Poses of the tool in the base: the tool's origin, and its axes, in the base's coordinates. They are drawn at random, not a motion.
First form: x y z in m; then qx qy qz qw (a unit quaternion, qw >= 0).
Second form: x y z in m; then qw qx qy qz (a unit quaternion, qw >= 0). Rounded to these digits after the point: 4 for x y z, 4 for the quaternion.
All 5 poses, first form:
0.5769 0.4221 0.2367 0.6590 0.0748 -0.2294 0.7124
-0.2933 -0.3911 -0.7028 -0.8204 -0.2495 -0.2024 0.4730
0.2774 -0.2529 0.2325 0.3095 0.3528 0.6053 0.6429
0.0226 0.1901 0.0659 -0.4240 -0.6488 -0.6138 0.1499
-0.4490 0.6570 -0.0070 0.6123 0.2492 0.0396 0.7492
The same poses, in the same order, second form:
0.5769 0.4221 0.2367 0.7124 0.6590 0.0748 -0.2294
-0.2933 -0.3911 -0.7028 0.4730 -0.8204 -0.2495 -0.2024
0.2774 -0.2529 0.2325 0.6429 0.3095 0.3528 0.6053
0.0226 0.1901 0.0659 0.1499 -0.4240 -0.6488 -0.6138
-0.4490 0.6570 -0.0070 0.7492 0.6123 0.2492 0.0396

